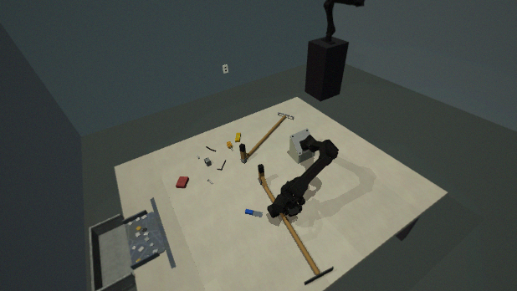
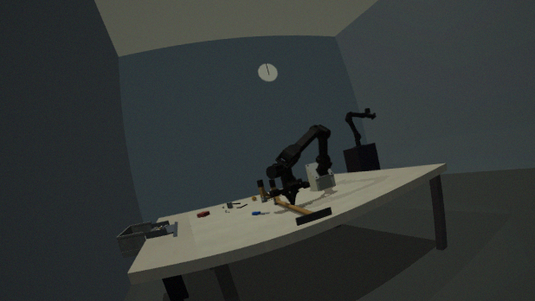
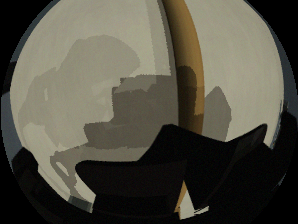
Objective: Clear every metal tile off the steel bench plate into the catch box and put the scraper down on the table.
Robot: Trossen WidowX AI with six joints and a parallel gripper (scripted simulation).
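Right now the long scraper is 20 mm ahead of my gripper tip, 20 mm to the left of it and 50 mm above it. From my gripper tip the other things lie so: black hex key (150 mm ahead, 510 mm to the right, 10 mm below); grey piece (210 mm ahead, 590 mm to the right, 10 mm above); blue piece (140 mm ahead, 100 mm to the right, 10 mm below).
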